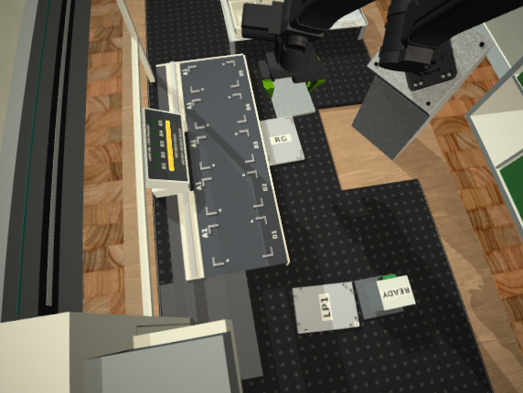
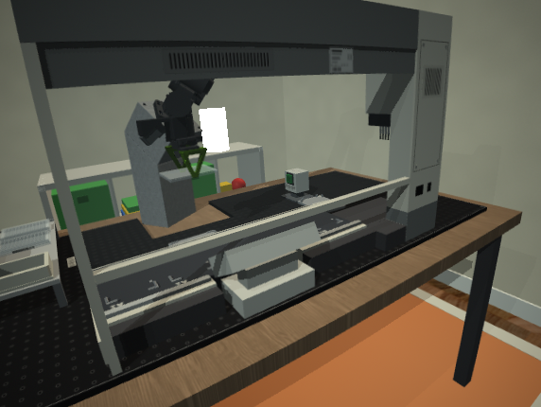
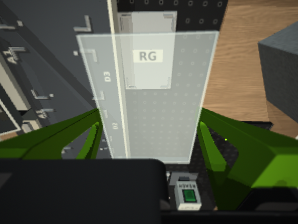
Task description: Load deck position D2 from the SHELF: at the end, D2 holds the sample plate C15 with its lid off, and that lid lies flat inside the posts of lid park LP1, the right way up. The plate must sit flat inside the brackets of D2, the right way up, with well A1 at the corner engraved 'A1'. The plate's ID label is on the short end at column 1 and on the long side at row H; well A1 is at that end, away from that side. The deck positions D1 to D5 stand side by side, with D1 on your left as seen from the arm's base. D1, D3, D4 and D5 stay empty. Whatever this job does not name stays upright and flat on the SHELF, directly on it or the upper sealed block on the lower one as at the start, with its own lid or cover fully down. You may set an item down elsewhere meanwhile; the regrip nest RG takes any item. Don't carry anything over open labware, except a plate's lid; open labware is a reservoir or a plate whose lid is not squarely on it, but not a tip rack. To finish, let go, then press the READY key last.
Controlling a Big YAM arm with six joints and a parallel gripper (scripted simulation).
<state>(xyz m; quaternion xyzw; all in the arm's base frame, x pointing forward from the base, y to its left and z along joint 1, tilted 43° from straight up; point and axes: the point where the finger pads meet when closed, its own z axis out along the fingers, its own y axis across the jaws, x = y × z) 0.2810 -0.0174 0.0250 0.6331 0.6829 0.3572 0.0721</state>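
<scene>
Now: hand right at the clear plate lid. From my hand the other things lie so: cream reservoir: 40 cm to the right, 14 cm below, 12 cm ahead; regrip nest RG: 21 cm below; shelf label: 34 cm to the right, 21 cm below, 6 cm behind.
</scene>
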